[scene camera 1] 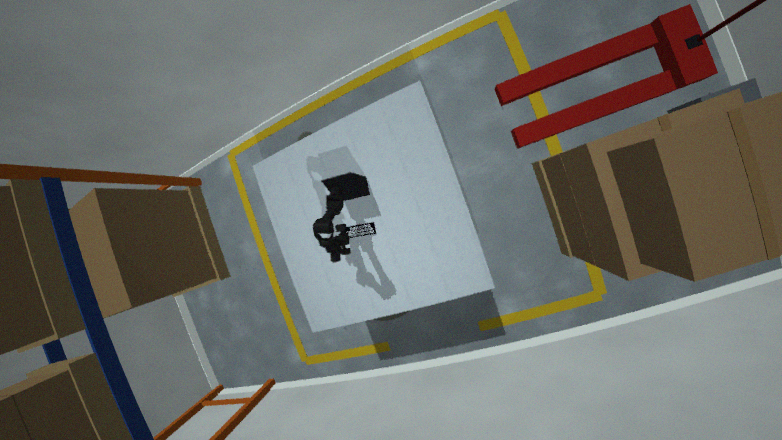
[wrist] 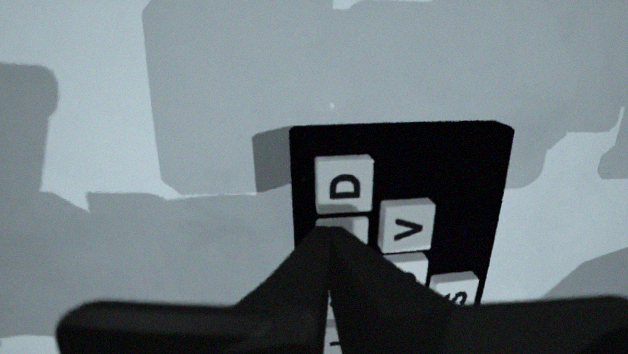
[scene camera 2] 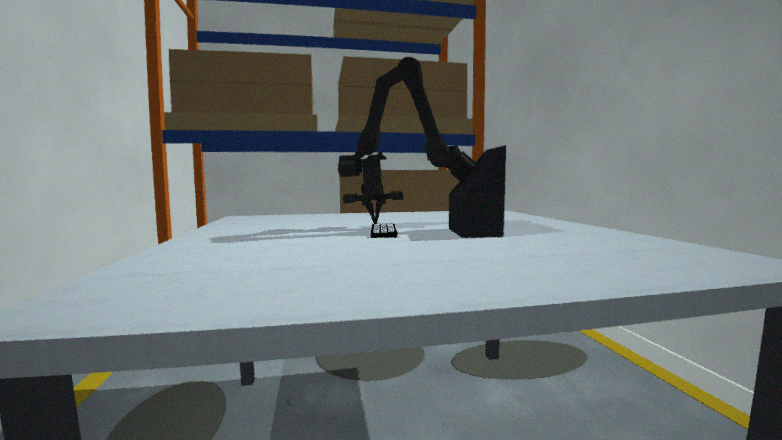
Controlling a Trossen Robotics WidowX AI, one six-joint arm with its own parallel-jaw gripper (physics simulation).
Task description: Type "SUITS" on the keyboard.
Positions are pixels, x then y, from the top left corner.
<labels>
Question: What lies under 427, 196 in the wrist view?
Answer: A black keyboard.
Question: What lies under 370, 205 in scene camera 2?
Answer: My gripper.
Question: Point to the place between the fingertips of my gripper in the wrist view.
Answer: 327, 239
</labels>
